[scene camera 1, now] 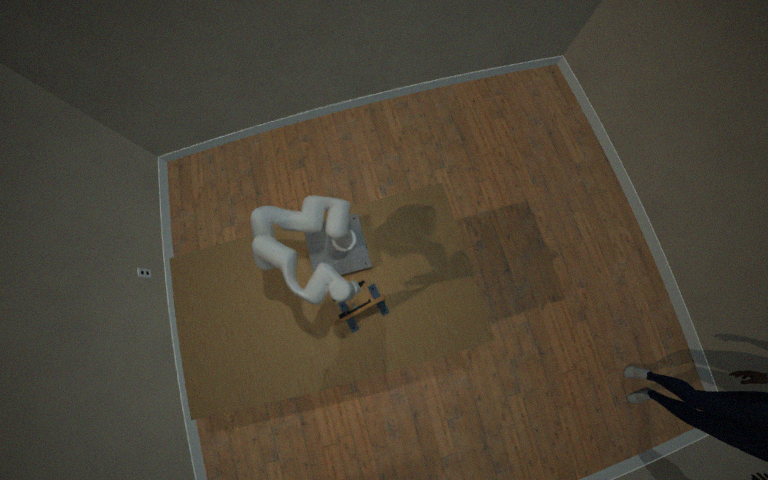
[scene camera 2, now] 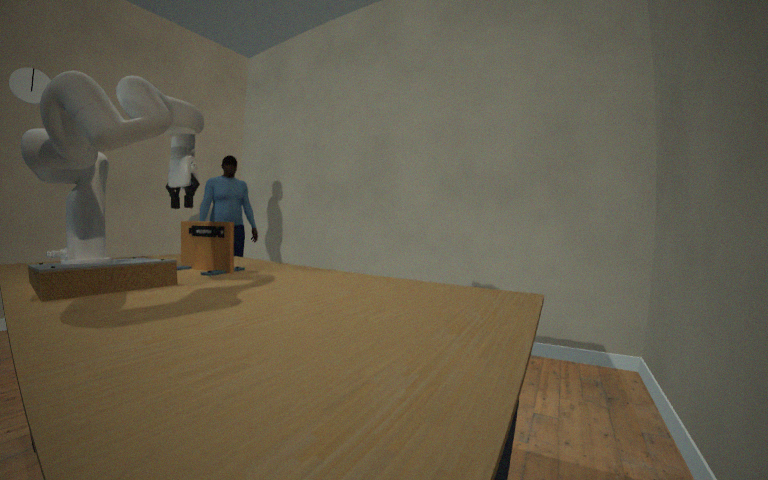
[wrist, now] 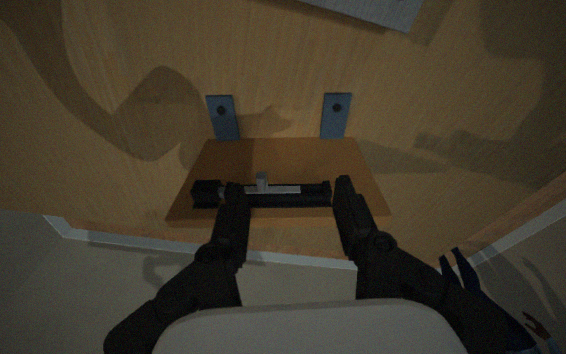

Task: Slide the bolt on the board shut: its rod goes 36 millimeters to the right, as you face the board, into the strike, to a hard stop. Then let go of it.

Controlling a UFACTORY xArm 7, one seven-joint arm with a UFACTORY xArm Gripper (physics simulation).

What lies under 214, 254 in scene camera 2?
An orange-brown wooden board.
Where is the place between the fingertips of my gripper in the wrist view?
290, 194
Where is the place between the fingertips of my gripper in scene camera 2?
181, 208
